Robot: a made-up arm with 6 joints.
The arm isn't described. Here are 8 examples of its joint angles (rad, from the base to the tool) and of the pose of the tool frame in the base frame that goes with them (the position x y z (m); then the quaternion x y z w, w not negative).
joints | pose
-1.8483 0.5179 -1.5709 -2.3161 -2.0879 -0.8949 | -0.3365 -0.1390 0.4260 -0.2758 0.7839 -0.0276 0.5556
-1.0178 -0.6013 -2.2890 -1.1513 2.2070 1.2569 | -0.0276 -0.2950 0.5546 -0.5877 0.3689 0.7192 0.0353
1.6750 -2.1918 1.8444 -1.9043 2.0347 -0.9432 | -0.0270 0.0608 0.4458 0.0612 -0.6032 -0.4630 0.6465
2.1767 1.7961 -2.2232 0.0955 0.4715 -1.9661 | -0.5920 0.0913 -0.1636 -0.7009 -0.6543 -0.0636 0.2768
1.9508 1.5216 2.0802 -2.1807 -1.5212 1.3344 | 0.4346 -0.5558 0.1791 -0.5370 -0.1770 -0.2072 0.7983
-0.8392 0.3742 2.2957 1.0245 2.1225 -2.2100 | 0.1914 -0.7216 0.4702 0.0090 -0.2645 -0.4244 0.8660
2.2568 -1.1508 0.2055 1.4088 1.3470 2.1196 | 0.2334 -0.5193 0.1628 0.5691 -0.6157 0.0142 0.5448
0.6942 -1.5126 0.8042 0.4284 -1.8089 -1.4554 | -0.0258 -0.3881 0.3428 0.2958 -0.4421 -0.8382 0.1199
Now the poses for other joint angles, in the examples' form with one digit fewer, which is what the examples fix.
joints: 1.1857 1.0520 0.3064 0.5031 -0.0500 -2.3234
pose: -0.176 -0.130 0.109 0.063 -0.427 -0.260 0.864
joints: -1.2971 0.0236 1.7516 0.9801 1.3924 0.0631
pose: 0.021 -0.275 -0.114 0.201 0.253 -0.028 0.946
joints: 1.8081 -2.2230 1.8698 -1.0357 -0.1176 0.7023
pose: -0.106 0.021 0.486 -0.729 0.449 -0.495 0.146
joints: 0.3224 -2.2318 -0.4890 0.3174 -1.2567 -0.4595
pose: 0.815 -0.018 0.247 0.818 0.207 -0.422 0.331
